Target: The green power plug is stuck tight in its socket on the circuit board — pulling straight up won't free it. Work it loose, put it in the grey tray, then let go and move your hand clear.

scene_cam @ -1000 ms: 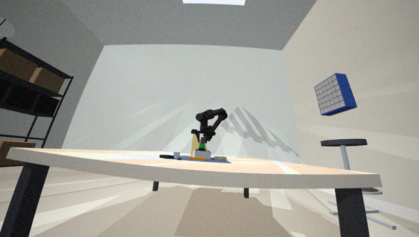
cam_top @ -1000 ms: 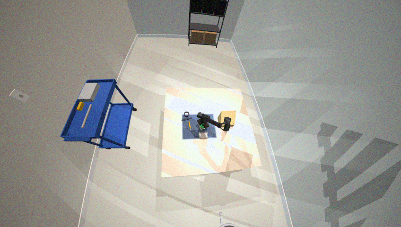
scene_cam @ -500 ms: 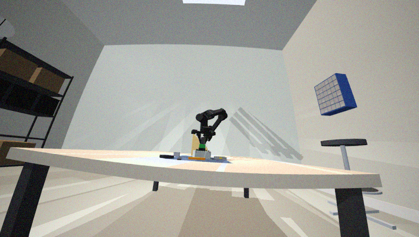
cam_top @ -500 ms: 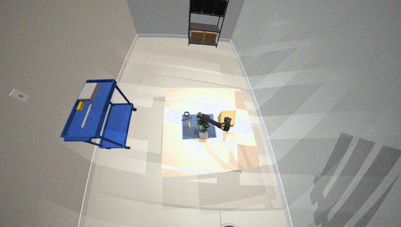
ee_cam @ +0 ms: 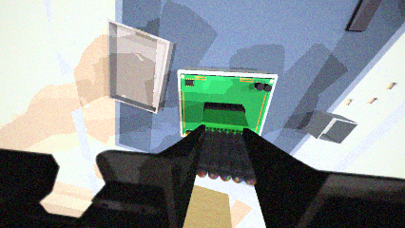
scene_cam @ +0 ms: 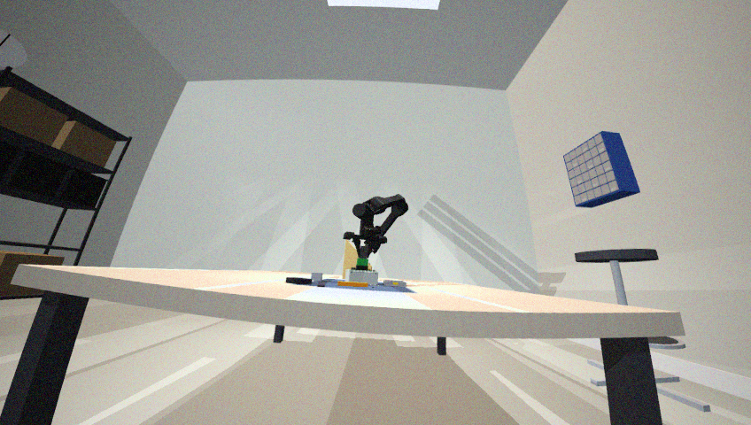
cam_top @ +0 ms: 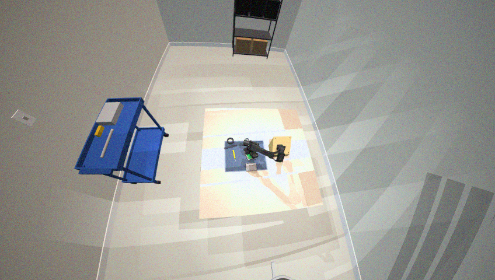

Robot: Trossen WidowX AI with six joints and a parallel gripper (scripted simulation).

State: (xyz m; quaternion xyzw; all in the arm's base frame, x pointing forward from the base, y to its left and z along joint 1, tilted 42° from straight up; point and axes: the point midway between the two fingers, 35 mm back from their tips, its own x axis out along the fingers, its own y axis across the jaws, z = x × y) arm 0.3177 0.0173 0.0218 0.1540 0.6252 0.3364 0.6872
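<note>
The green power plug is 1 cm below my gripper tip. The rest, counted from my gripper tip: blue mat: 5 cm ahead, 11 cm below; then dark bar: 21 cm ahead, 12 cm to the right, 10 cm below.
</note>
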